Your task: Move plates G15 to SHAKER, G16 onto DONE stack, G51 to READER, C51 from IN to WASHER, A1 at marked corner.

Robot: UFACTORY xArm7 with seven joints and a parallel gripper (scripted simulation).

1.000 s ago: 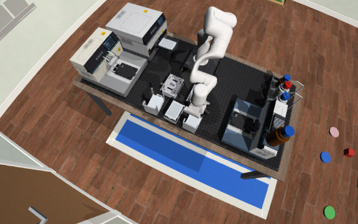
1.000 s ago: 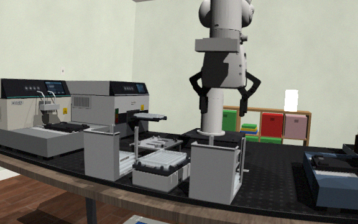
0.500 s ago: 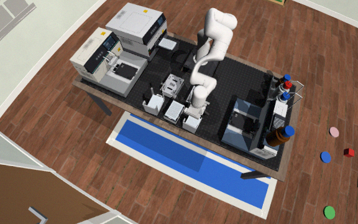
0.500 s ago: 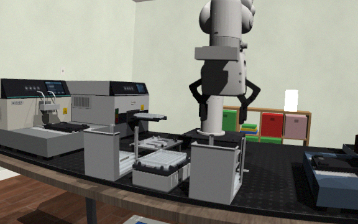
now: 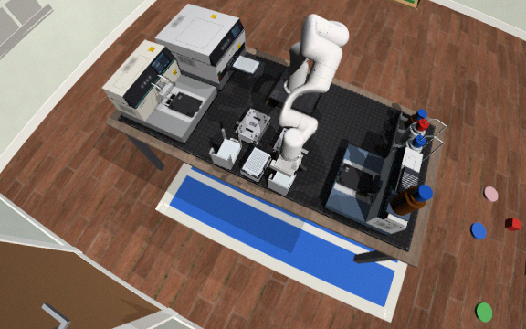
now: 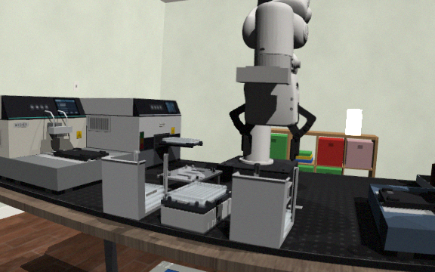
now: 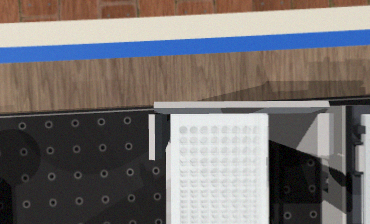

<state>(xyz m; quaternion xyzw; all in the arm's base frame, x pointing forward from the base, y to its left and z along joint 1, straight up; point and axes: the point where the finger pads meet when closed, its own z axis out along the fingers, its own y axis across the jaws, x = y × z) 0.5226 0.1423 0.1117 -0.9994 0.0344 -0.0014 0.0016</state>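
Now: the plate C51 140 mm below my hand. Also, from my hand: reader's dark tray (520 mm behind, 440 mm to the right, 60 mm below); then washer nest (150 mm behind, 630 mm to the right, 80 mm below); then DONE label (100 mm behind, 310 mm to the right, 160 mm below).
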